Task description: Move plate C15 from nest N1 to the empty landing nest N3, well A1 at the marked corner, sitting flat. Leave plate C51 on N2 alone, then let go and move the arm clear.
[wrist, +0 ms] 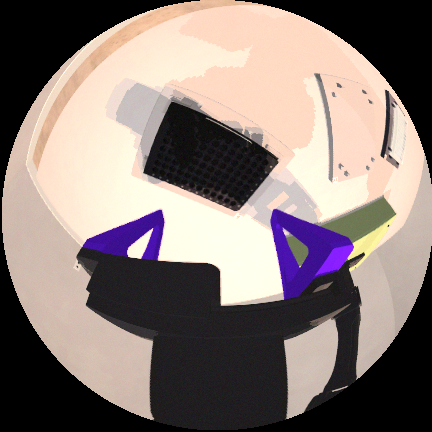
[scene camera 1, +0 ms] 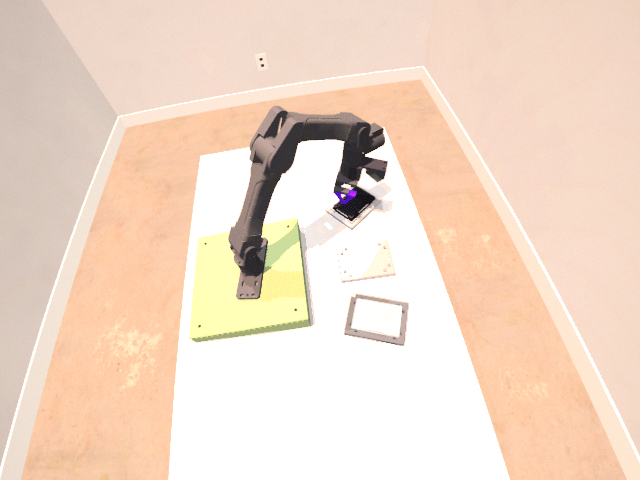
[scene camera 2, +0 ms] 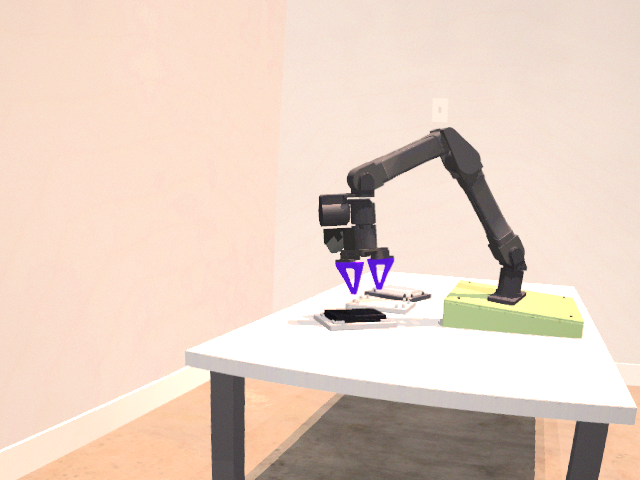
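A black well plate [scene camera 1: 354,204] [scene camera 2: 355,314] [wrist: 210,155] sits on a light nest [scene camera 1: 338,215] [scene camera 2: 361,326]. The empty pale nest [scene camera 1: 366,262] [scene camera 2: 387,308] [wrist: 350,135], with small pegs at its corners, lies beside it. A white plate [scene camera 1: 377,316] [scene camera 2: 398,290] [wrist: 397,135] sits in a dark nest [scene camera 1: 374,338] [scene camera 2: 419,297]. Plate and nest labels and the A1 mark are not readable. My gripper [scene camera 2: 367,290] [wrist: 217,214] is open, its purple fingers empty, pointing down above the nest area. In the wrist view the black plate lies beyond the fingertips. One finger is mostly hidden in scene camera 1.
The arm's base stands on a yellow-green block [scene camera 1: 279,289] [scene camera 2: 511,322] [wrist: 380,225], beside the row of nests. The nests and block rest on a white table [scene camera 1: 336,413] [scene camera 2: 439,361]. The arm's shadow falls across the table near the black plate.
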